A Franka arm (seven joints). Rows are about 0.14 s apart.
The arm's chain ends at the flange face. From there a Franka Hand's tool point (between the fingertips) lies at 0.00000 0.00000 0.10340 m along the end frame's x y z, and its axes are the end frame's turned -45 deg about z.
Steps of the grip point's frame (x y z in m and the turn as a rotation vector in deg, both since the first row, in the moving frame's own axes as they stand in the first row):
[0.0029, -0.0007, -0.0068, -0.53, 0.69, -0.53]
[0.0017, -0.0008, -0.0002, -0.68, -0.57, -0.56]
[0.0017, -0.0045, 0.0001, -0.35, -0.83, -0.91]
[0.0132, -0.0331, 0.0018, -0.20, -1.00, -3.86]
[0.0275, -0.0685, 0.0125, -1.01, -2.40, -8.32]
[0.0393, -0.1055, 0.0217, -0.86, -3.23, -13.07]
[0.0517, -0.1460, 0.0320, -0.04, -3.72, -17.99]
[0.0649, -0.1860, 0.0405, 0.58, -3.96, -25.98]
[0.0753, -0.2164, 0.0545, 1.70, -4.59, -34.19]
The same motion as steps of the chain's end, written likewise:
[0.0000, -0.0023, -0.0068, 0.11, 0.86, -0.53]
[0.0005, -0.0034, -0.0002, -0.88, 0.08, -0.56]
[-0.0014, -0.0059, 0.0001, -0.83, -0.34, -0.91]
[-0.0131, -0.0343, 0.0018, -0.85, -0.57, -3.86]
[-0.0275, -0.0723, 0.0126, -2.41, -0.98, -8.32]
[-0.0444, -0.1079, 0.0219, -2.89, -1.68, -13.07]
[-0.0628, -0.1452, 0.0322, -2.66, -2.60, -17.99]
[-0.0810, -0.1829, 0.0407, -2.39, -3.21, -25.98]
[-0.0933, -0.2121, 0.0549, -2.04, -4.45, -34.19]

